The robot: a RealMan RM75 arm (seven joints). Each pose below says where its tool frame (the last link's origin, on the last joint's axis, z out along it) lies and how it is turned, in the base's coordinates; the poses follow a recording.
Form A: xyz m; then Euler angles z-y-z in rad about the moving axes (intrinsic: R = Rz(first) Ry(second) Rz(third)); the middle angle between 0 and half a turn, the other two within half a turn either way.
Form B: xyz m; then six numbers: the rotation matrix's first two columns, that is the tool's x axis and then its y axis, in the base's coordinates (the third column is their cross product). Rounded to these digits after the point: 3 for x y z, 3 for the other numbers.
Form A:
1: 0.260 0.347 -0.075 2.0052 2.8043 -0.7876
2: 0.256 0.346 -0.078 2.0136 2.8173 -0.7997
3: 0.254 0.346 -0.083 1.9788 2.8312 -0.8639
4: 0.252 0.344 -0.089 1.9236 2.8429 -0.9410
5: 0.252 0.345 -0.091 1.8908 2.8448 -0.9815
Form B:
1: 0.260 0.347 -0.075 0.923 -0.306 -0.233 -0.359 -0.904 -0.235
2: 0.256 0.346 -0.078 0.931 -0.290 -0.222 -0.338 -0.913 -0.229
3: 0.254 0.346 -0.083 0.943 -0.266 -0.198 -0.309 -0.922 -0.232
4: 0.252 0.344 -0.089 0.953 -0.249 -0.173 -0.286 -0.928 -0.238
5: 0.252 0.345 -0.091 0.956 -0.243 -0.163 -0.277 -0.929 -0.243
